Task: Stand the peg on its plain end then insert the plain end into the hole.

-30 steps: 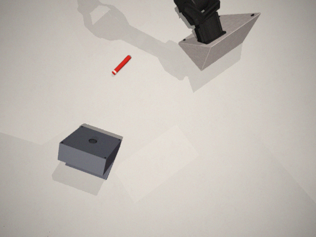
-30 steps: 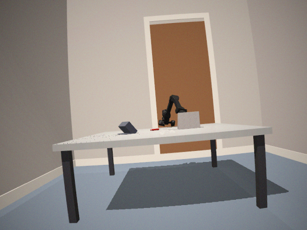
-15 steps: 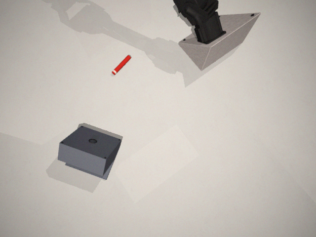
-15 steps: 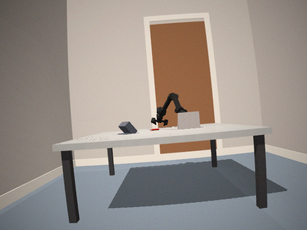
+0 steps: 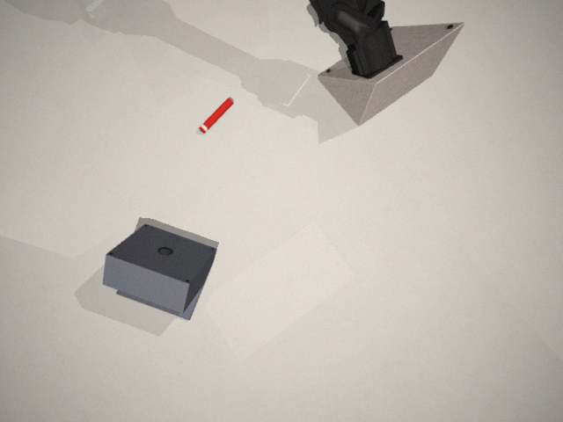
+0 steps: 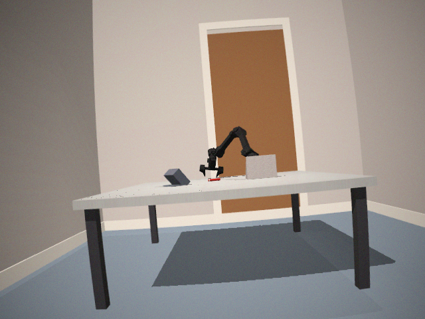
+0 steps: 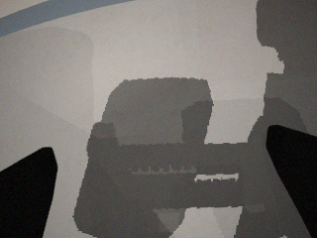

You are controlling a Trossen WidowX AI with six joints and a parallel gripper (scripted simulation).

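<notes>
Now: the peg 43 cm to the left of my gripper tip and 5 cm behind it. From my gripper tip the other things lie so: panel: 64 cm to the left, 14 cm ahead, 3 cm above.
</notes>
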